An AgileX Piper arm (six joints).
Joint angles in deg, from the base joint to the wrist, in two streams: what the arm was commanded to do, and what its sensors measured. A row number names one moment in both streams.
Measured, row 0:
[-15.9 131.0 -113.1 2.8 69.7 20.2]
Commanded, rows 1 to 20:
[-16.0 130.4 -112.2 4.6 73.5 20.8]
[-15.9 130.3 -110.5 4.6 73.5 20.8]
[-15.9 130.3 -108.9 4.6 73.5 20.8]
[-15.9 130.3 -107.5 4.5 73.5 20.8]
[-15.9 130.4 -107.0 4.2 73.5 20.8]
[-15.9 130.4 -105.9 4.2 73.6 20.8]
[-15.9 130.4 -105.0 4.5 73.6 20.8]
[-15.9 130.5 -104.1 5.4 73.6 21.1]
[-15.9 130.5 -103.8 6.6 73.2 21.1]
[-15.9 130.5 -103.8 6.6 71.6 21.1]
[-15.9 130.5 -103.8 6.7 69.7 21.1]
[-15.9 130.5 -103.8 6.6 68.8 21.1]
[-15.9 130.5 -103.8 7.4 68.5 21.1]
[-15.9 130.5 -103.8 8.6 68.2 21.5]
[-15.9 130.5 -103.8 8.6 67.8 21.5]
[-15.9 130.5 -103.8 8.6 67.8 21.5]
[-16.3 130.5 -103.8 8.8 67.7 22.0]
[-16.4 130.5 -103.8 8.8 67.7 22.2]
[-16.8 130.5 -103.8 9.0 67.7 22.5]
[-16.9 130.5 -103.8 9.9 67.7 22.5]
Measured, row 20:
[-16.4 130.6 -104.3 8.9 68.0 22.2]
